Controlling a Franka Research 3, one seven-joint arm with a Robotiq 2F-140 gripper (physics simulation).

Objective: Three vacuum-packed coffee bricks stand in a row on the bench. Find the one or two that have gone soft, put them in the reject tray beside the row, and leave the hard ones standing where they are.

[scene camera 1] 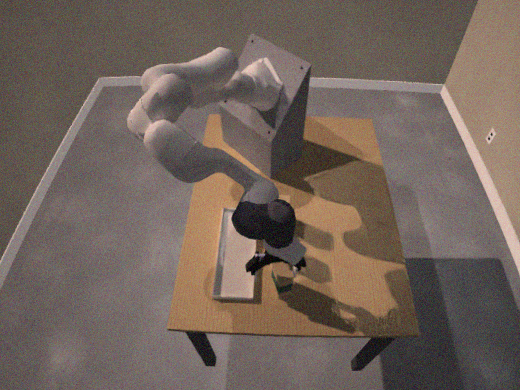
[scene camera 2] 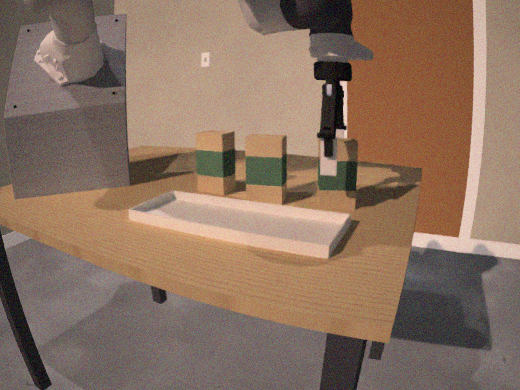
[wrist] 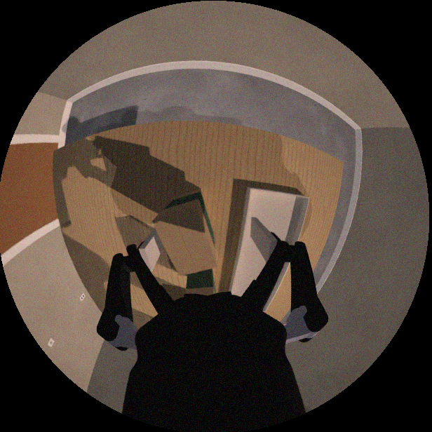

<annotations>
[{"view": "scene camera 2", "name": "my gripper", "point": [332,167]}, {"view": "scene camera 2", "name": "white reject tray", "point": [310,232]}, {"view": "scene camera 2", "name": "coffee brick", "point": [215,150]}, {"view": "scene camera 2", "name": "coffee brick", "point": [334,192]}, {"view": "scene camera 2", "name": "coffee brick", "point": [266,155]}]
</annotations>
